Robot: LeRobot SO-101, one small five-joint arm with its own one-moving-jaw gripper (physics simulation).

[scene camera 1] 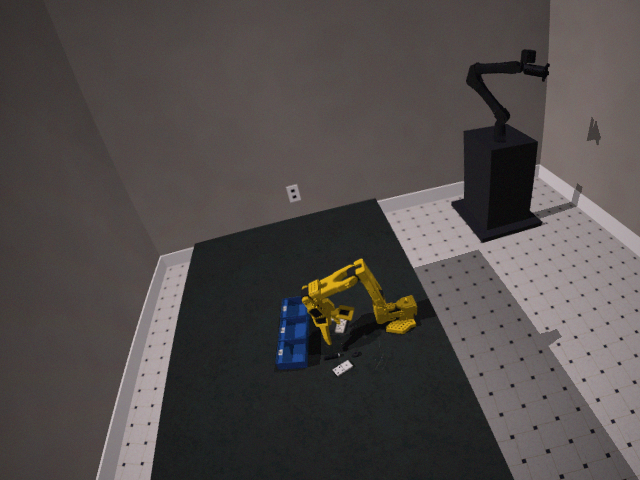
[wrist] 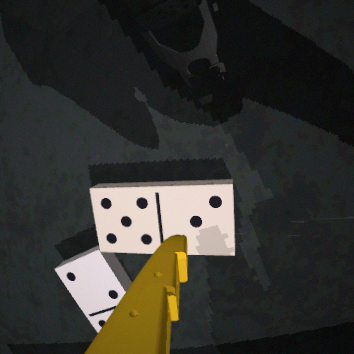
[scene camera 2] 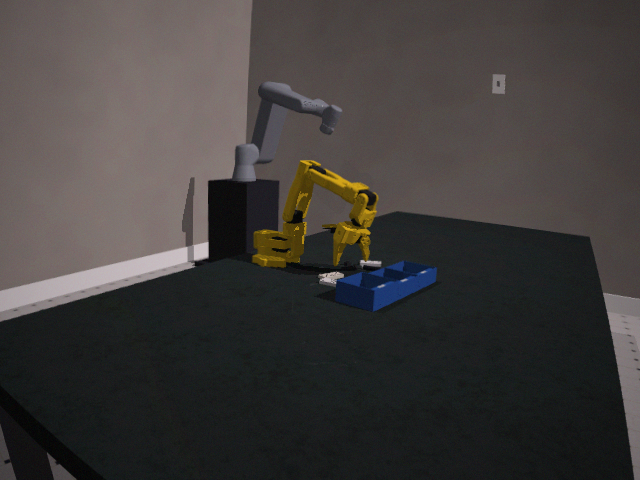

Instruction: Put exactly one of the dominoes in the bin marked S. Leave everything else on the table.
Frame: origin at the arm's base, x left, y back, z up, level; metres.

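Where they show: hand, its tool point: [scene camera 1: 338, 323] [wrist: 186, 251] [scene camera 2: 336, 264]; arm's base, origin of its link: [scene camera 1: 392, 321] [scene camera 2: 283, 263].
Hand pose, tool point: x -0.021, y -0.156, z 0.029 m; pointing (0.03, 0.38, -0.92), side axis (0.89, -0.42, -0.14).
Observation:
Things, the pixels of their centre, and the offset from my tool point.
- white domino, middle of its body: [wrist: 162, 217] [scene camera 2: 331, 276] [scene camera 1: 341, 325] dx -0.012, dy +0.005, dz -0.025 m
- second domino, middle of its body: [wrist: 111, 304] [scene camera 2: 332, 282] dx -0.052, dy -0.021, dz -0.025 m
- blue bin, middle of its body: [scene camera 2: 390, 281] [scene camera 1: 293, 330] dx -0.021, dy -0.137, dz -0.009 m
- long, middle of its body: [scene camera 1: 332, 356] dx +0.095, dy -0.039, dz -0.023 m
- round, middle of its body: [scene camera 1: 355, 354] dx +0.105, dy +0.026, dz -0.024 m
A white domino [wrist: 127, 212] with black pips lies flat under the gripper; the fixed jaw [wrist: 145, 305] overlaps its lower edge in the wrist view. A second domino [wrist: 90, 280] lies at an angle at its lower left, partly hidden by that jaw. These dominoes show close together in scene view 2 [scene camera 2: 329, 281] and near the jaws in scene view 1 [scene camera 1: 340, 326]. Another domino [scene camera 1: 342, 368] [scene camera 2: 371, 264] lies apart. My gripper [scene camera 1: 333, 332] [scene camera 2: 352, 262] is open and empty, low over the table. The blue bin [scene camera 1: 294, 348] [scene camera 2: 354, 295] has three compartments; its labels are too small to read.
Small dark items, one long [scene camera 1: 332, 356] and one round [scene camera 1: 356, 354], lie between the gripper and the separate domino. The arm's base [scene camera 1: 401, 326] [scene camera 2: 268, 260] stands across from the bin. Another robot stands on a dark pedestal [scene camera 1: 511, 188] [scene camera 2: 227, 219] beyond the table.

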